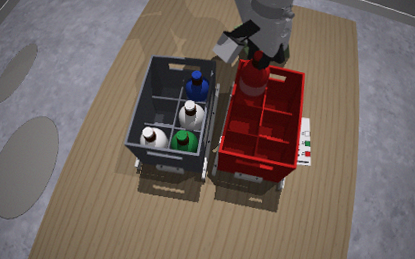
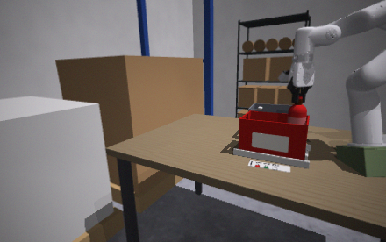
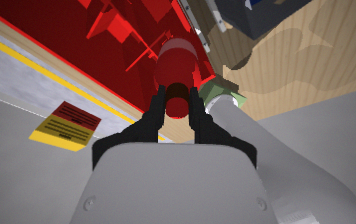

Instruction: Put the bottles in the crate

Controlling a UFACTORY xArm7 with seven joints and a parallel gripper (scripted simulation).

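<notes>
Right now the red-label bottle is 70 mm below my hand. Round my hand: red crate: 90 mm ahead, 30 mm to the left, 180 mm below; blue-label bottle: 10 mm behind, 150 mm to the right, 170 mm below; grey crate: 80 mm ahead, 210 mm to the right, 180 mm below.
</notes>
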